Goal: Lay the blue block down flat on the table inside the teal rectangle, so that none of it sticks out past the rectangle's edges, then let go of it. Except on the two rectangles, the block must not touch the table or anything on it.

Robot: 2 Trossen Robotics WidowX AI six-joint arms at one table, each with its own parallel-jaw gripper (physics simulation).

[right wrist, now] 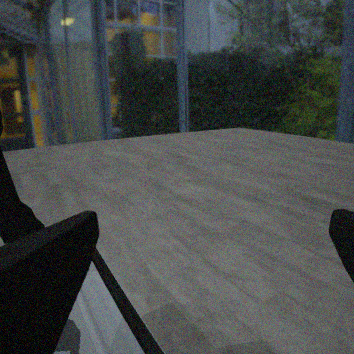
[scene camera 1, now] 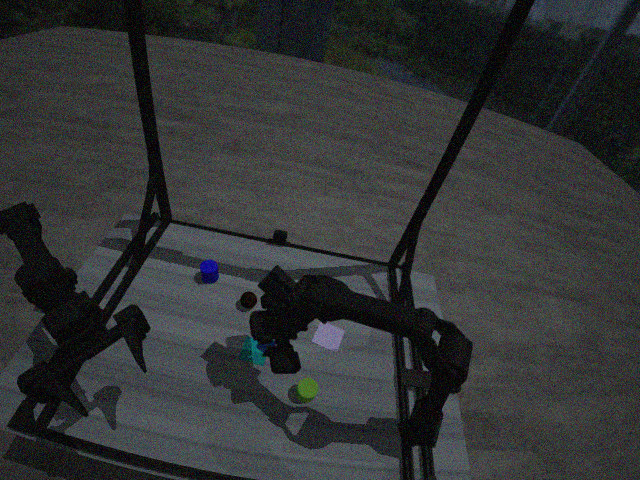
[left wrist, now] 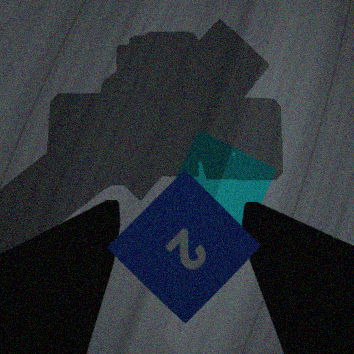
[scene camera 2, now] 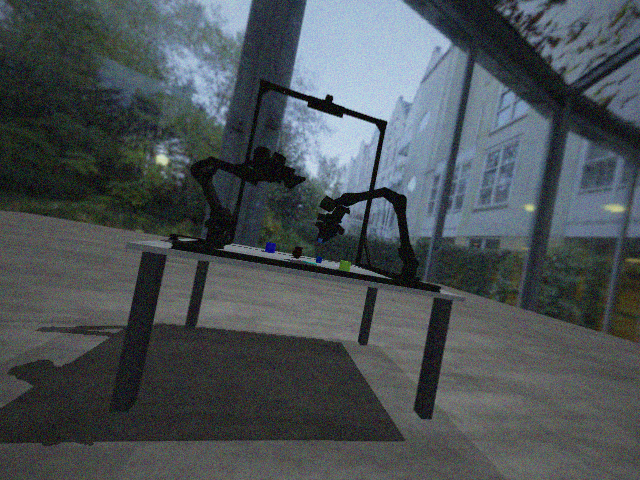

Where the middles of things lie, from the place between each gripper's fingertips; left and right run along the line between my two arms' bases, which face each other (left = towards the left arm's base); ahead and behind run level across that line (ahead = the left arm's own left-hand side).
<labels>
My left gripper is now 110 mm above the teal rectangle point(left wrist: 232, 177), 30 mm to the left of it and 30 mm past it.
My right gripper is now 34 cm above the teal rectangle, 27 cm past it and 12 cm to the right of it.
</labels>
